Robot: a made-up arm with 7 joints. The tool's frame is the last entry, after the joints.
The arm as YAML. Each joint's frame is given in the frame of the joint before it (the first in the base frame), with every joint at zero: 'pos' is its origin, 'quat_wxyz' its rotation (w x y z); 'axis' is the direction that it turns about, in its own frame. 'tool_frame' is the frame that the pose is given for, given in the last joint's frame.
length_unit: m
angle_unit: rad
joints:
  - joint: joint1
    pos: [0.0, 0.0, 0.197]
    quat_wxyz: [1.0, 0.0, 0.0, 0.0]
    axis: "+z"
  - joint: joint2
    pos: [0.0, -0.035, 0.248]
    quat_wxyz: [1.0, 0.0, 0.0, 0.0]
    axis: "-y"
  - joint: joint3
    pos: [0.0, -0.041, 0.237]
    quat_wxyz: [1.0, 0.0, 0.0, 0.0]
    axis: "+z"
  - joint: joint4
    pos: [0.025, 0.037, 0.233]
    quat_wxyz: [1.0, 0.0, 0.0, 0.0]
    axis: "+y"
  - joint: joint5
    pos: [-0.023, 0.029, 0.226]
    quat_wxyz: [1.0, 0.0, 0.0, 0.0]
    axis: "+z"
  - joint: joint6
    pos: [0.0, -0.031, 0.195]
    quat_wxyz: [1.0, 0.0, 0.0, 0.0]
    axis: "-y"
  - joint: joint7
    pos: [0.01, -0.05, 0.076]
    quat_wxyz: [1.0, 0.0, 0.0, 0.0]
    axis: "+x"
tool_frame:
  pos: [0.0, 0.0, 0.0]
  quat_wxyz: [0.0, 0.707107, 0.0, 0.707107]
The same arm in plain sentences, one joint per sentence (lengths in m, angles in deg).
The arm has seven revolute joints in a row. What follows holds with every joint at zero, and every direction is one of the base frame's.
Joint 1 lies 0.197 m along +z from the base frame's origin and rotates about +z.
Joint 2 lies 0.035 m along -y and 0.248 m along +z from joint 1 and rotates about -y.
Joint 3 lies 0.041 m along -y and 0.237 m along +z from joint 2 and rotates about +z.
Joint 4 lies 0.025 m along +x and 0.037 m along +y and 0.233 m along +z from joint 3 and rotates about +y.
Joint 5 lies 0.023 m along -x and 0.029 m along +y and 0.226 m along +z from joint 4 and rotates about +z.
Joint 6 lies 0.031 m along -y and 0.195 m along +z from joint 5 and rotates about -y.
Joint 7 lies 0.01 m along +x and 0.05 m along -y and 0.076 m along +z from joint 6 and rotates about +x.
The tool frame, which is the frame that the pose is given for, lies at the same point as joint 7; its axes are the base frame's turned by roll 180, pitch -90 and yaw 0 deg (as in URDF: about the fixed x, then y, then z).

